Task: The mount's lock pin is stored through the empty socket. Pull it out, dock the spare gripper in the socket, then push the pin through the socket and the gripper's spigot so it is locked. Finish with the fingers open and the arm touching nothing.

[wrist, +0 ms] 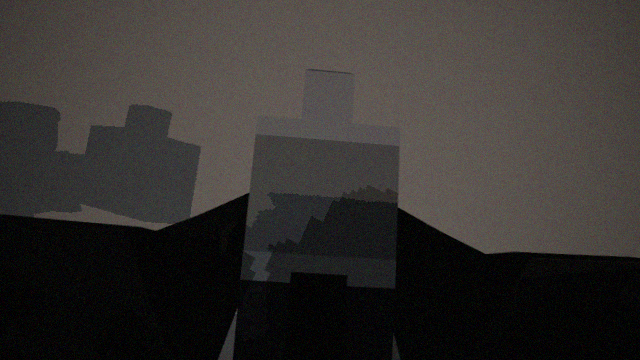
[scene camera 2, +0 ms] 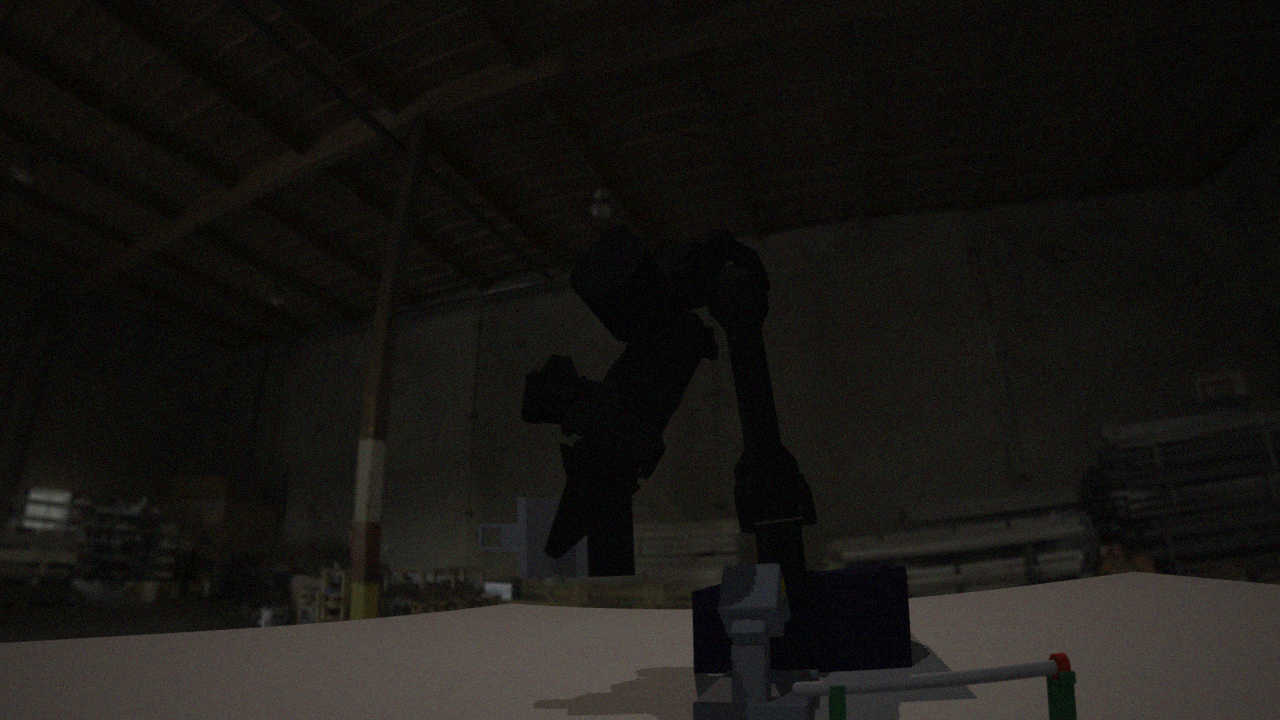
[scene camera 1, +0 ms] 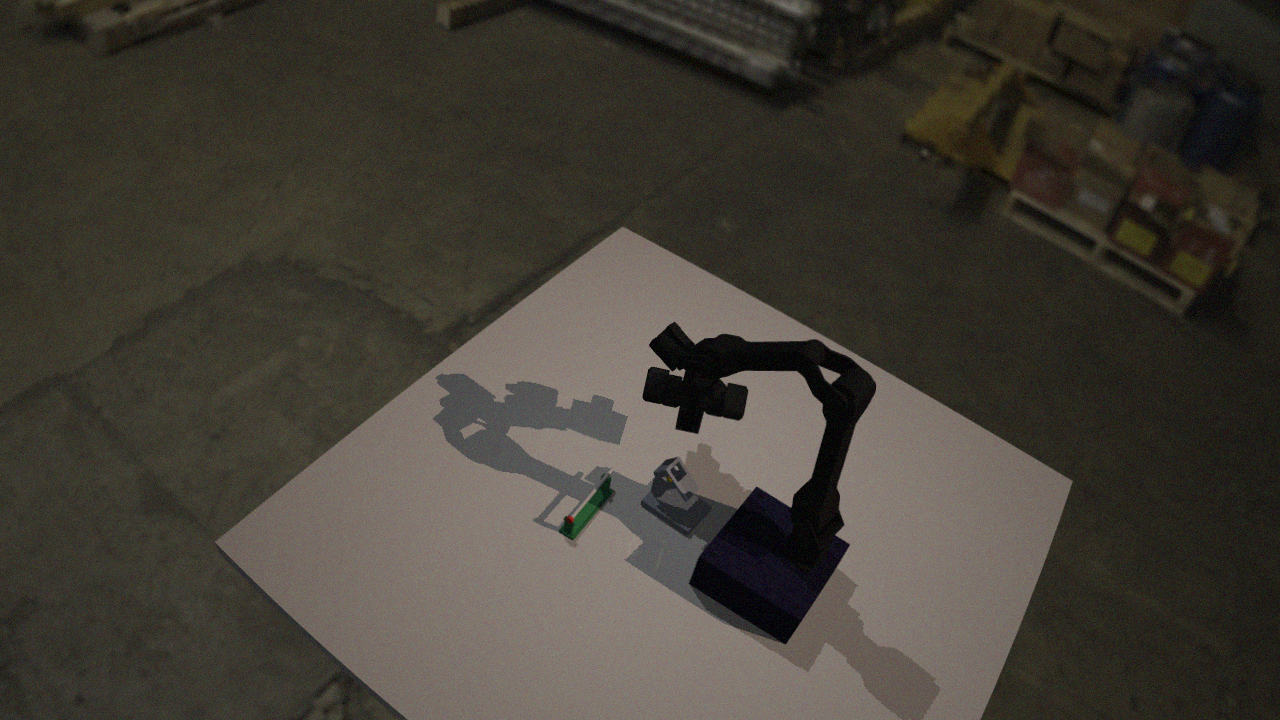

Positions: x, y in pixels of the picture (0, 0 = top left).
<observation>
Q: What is my gripper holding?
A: A spare gripper.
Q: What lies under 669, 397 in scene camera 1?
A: My gripper.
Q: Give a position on a spare gripper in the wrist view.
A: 319, 262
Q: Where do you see a grey mount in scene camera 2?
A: At 753, 605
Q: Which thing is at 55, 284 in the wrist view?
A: My gripper.
</observation>
